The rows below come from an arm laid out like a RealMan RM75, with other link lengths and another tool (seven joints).
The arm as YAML. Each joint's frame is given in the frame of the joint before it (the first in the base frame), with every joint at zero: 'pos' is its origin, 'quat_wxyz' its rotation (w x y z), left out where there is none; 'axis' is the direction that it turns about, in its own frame. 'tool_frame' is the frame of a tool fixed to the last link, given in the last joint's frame.
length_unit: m
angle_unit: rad
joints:
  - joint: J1
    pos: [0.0, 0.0, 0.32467]
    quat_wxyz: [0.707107, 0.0, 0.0, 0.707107]
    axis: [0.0, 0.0, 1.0]
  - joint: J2
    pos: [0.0, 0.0, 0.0]
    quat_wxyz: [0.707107, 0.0, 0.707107, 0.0]
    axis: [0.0, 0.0, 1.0]
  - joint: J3
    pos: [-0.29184, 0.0, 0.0]
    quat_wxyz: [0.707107, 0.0, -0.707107, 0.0]
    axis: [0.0, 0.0, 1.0]
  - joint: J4
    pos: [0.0, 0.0, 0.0]
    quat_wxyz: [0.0, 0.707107, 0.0, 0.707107]
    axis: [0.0, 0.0, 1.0]
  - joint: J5
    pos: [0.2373, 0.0, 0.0]
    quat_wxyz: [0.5, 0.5, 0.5, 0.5]
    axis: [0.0, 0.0, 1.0]
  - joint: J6
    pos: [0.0, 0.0, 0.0]
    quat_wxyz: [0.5, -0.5, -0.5, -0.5]
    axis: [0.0, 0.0, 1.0]
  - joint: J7
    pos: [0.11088, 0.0, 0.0]
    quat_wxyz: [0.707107, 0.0, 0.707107, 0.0]
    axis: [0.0, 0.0, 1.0]
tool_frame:
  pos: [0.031, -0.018, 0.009]
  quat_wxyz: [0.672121, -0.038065, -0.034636, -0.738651]
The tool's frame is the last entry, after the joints.
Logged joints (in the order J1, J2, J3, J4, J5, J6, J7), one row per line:
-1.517, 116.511, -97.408, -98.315, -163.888, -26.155, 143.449
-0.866, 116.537, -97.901, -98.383, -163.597, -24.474, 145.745
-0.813, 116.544, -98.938, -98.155, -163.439, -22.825, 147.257
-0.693, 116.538, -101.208, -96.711, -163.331, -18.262, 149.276
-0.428, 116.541, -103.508, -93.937, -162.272, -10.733, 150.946
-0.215, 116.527, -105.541, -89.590, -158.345, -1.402, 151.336
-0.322, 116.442, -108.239, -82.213, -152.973, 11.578, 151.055
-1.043, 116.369, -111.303, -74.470, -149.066, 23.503, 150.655
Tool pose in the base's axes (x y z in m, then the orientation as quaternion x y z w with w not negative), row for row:
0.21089, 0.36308, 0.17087, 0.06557, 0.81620, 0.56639, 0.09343
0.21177, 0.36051, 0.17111, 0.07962, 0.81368, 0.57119, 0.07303
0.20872, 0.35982, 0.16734, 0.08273, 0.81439, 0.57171, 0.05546
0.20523, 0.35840, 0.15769, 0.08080, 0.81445, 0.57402, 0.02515
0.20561, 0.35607, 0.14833, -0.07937, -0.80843, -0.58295, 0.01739
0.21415, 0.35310, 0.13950, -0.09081, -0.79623, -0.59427, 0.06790
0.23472, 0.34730, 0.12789, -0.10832, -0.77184, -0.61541, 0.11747
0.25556, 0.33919, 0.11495, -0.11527, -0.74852, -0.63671, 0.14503
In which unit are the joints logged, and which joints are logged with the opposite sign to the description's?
The joints are logged in degrees. Opposite sign: J1.
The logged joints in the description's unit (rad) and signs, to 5 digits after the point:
0.02648, 2.03350, -1.70009, -1.71592, -2.86039, -0.45649, 2.50366
0.01511, 2.03395, -1.70869, -1.71711, -2.85531, -0.42715, 2.54373
0.01419, 2.03408, -1.72679, -1.71313, -2.85255, -0.39837, 2.57012
0.01210, 2.03397, -1.76641, -1.68793, -2.85066, -0.31873, 2.60536
0.00747, 2.03402, -1.80656, -1.63951, -2.83218, -0.18733, 2.63450
0.00375, 2.03378, -1.84204, -1.56364, -2.76364, -0.02447, 2.64131
0.00562, 2.03230, -1.88913, -1.43489, -2.66988, 0.20207, 2.63641
0.01820, 2.03102, -1.94260, -1.29975, -2.60169, 0.41020, 2.62943

